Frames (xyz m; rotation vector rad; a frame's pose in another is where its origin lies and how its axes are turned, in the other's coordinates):
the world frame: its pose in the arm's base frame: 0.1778 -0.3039 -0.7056 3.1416 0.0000 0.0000
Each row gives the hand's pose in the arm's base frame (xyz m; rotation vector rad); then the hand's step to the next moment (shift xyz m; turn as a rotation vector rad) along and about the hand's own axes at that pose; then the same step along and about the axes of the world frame.
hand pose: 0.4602 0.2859 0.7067 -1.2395 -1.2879 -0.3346
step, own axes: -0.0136 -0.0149 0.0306 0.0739 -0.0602 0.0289
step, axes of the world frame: -0.0324 -0.0138 0.0102 -0.0376 -0.0322 -0.0864
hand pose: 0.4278 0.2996 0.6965 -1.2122 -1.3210 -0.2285
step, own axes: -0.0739 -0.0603 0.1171 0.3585 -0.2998 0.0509
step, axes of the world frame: -0.1386 -0.0284 0.0529 -0.1341 -0.0844 -0.4426
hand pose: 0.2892 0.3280 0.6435 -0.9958 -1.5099 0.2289
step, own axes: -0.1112 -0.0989 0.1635 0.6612 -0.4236 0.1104
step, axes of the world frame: -0.2027 0.0712 0.0521 -0.2045 -0.2409 -0.7273
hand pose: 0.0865 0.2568 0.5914 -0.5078 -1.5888 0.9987
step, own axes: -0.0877 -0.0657 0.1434 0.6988 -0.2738 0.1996
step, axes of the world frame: -0.0993 0.1507 -0.0023 -0.3270 -0.3223 -0.6263
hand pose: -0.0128 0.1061 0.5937 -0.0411 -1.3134 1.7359
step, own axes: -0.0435 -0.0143 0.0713 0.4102 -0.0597 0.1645
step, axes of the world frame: -0.0031 0.0820 -0.0210 -0.2809 -0.1543 -0.3101
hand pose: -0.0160 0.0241 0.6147 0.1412 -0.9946 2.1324
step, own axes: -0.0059 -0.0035 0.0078 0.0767 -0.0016 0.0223
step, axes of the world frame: 0.0049 0.0075 -0.0052 -0.0573 -0.0309 -0.0463
